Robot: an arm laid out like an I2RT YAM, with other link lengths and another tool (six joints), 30 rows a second.
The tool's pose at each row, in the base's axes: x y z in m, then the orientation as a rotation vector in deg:
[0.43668, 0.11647, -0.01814, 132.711, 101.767, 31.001]
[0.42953, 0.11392, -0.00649, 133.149, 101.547, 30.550]
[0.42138, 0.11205, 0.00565, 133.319, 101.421, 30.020]
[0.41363, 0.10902, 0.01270, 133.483, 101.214, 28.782]
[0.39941, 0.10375, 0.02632, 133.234, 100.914, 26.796]
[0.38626, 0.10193, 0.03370, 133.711, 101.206, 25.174]
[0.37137, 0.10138, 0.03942, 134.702, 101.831, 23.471]
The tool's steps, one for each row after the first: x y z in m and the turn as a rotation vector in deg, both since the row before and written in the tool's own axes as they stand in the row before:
[-0.00195, -0.00162, -0.01367, 0.274, -0.228, 0.286]
[-0.00151, -0.00259, -0.01443, 0.179, -0.325, 0.097]
[-0.00349, -0.00369, -0.00965, 0.325, -0.797, 0.068]
[-0.00627, -0.00671, -0.01820, 0.228, -1.429, -0.170]
[-0.00397, -0.00888, -0.01167, 0.931, -0.719, -0.021]
[-0.00354, -0.01153, -0.01046, 1.475, -0.445, 0.089]

